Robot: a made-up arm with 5 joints.
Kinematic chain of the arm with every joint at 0, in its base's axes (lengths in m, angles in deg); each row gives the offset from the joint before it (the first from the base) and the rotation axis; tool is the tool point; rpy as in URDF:
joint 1: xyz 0 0 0.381 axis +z
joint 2: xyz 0 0 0 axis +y
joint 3: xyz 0.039 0 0.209 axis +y
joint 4: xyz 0.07 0 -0.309 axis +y
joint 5: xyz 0.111 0 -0.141 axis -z
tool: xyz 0 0 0 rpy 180 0 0
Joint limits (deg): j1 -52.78..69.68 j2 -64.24..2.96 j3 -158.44..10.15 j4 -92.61..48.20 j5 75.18..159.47
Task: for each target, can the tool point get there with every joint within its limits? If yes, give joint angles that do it. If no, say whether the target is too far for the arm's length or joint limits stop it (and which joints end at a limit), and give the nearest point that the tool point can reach.
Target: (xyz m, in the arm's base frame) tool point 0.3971 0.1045 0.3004
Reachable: yes | joints 14.74 -7.87 -33.02 24.98 81.75
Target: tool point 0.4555 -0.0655 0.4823
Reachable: yes | joints -8.18 -16.80 -49.75 31.37 119.92
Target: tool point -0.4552 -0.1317 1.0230
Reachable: no: too far | nearest point -0.4044 -0.1170 0.9513 | short by 0.089 m
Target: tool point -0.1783 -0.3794 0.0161
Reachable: no: joint limits stop it (at a limit: joint 1, joint 2) | nearest point 0.1037 -0.1365 0.1066 | short by 0.383 m
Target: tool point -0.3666 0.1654 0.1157
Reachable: no: joint limits stop it (at a limit: joint 2, joint 3, joint 4) | nearest point -0.0206 0.0093 0.1058 | short by 0.380 m
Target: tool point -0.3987 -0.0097 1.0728
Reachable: no: too far | nearest point -0.3539 -0.0086 0.9951 | short by 0.090 m
